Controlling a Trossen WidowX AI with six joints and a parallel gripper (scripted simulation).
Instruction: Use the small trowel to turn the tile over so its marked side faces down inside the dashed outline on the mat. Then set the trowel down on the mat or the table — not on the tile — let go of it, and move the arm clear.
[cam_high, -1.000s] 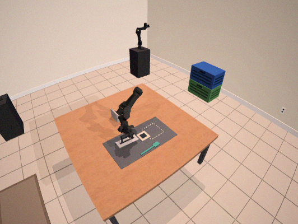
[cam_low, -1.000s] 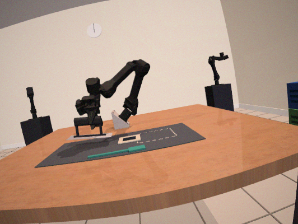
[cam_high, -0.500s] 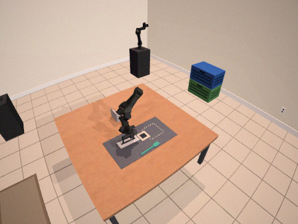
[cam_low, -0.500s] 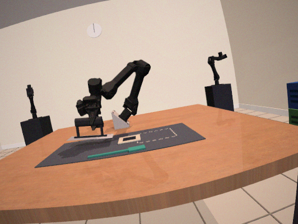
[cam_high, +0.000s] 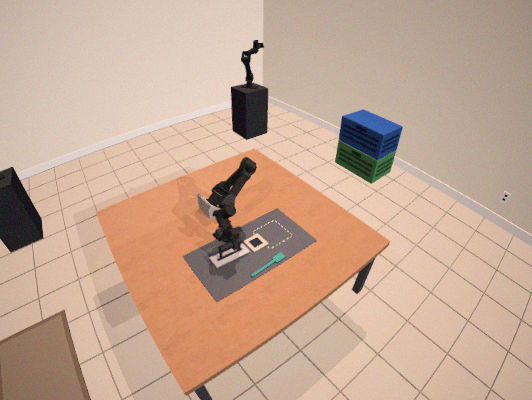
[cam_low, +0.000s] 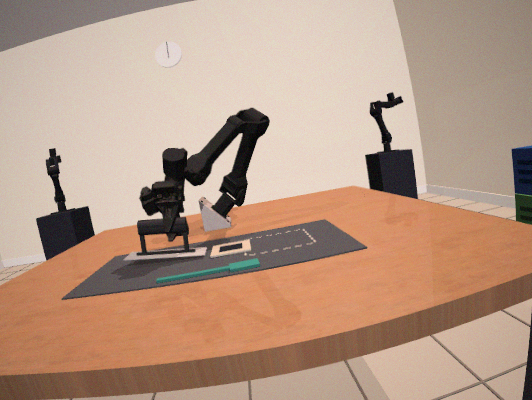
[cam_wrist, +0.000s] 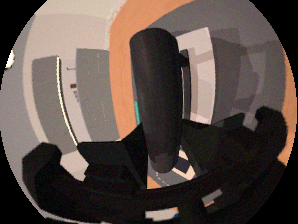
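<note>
The mat lies 10 mm behind my gripper tip, 90 mm to the left of it and 80 mm below it. Round my gripper tip: flat tool 130 mm ahead, 120 mm to the left, 60 mm below; then tile 30 mm behind, 140 mm to the left, 60 mm below.
</note>
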